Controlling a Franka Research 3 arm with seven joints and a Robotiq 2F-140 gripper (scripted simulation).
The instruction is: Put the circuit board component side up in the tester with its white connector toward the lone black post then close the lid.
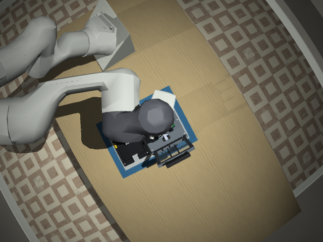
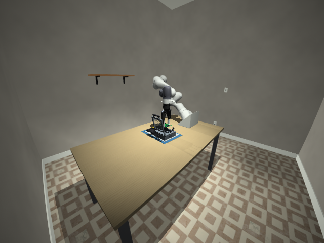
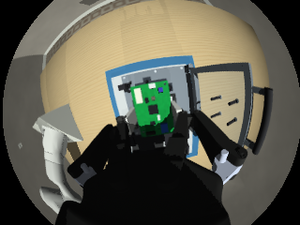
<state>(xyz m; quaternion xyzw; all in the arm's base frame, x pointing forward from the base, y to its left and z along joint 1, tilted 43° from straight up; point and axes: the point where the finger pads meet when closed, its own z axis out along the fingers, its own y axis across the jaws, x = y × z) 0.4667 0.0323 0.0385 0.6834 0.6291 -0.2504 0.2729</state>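
The green circuit board is 2 cm below my hand. Round my hand: black post: 6 cm behind, 6 cm to the left, 6 cm below; tester lid: 12 cm ahead, 1 cm to the right, 3 cm above; black nest: 1 cm ahead, 1 cm to the left, 8 cm below.
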